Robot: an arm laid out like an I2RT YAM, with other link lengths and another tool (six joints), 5 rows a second.
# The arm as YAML. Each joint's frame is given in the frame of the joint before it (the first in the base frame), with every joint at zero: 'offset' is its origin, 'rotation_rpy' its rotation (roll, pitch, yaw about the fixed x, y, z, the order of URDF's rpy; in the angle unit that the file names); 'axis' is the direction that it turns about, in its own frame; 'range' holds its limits. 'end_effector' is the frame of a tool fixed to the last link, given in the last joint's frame.
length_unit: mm
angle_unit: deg
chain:
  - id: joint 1
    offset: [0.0, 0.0, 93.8]
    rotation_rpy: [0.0, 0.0, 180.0]
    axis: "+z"
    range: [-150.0, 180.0]
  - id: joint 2
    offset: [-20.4, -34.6, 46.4]
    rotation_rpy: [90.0, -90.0, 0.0]
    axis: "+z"
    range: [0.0, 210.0]
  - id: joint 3
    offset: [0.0, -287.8, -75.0]
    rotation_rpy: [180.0, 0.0, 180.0]
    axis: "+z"
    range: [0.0, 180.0]
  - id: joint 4
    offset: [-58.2, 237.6, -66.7]
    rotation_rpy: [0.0, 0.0, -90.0]
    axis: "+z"
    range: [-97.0, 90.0]
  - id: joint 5
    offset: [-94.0, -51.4, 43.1]
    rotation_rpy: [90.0, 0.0, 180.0]
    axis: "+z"
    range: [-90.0, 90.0]
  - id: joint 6
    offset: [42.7, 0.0, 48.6]
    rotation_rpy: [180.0, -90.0, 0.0]
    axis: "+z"
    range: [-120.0, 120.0]
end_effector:
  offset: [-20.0, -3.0, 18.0]
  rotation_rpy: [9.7, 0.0, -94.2]
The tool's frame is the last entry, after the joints.
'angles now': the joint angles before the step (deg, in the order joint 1, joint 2, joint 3, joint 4, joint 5, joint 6). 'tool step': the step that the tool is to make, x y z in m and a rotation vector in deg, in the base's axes. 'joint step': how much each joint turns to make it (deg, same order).
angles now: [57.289, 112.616, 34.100, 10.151, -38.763, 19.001]
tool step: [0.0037, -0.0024, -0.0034, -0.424, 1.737, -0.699]
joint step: [-1.026, 0.913, 0.528, -0.812, -1.257, 0.173]
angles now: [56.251, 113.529, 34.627, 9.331, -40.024, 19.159]
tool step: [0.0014, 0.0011, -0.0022, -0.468, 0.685, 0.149]
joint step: [-0.182, 0.749, 0.855, -1.050, -0.403, -0.270]
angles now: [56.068, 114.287, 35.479, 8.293, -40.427, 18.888]
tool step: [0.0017, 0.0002, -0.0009, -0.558, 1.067, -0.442]
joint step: [-0.303, 0.362, 0.702, -1.127, -0.494, 0.419]
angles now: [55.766, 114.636, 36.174, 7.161, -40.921, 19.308]
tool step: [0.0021, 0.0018, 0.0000, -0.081, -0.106, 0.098]
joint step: [-0.139, 0.300, 0.760, -0.699, 0.051, -0.353]
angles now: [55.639, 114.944, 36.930, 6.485, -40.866, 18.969]
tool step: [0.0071, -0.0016, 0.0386, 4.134, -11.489, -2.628]
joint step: [0.055, -9.274, -3.029, 3.387, 7.624, -0.456]
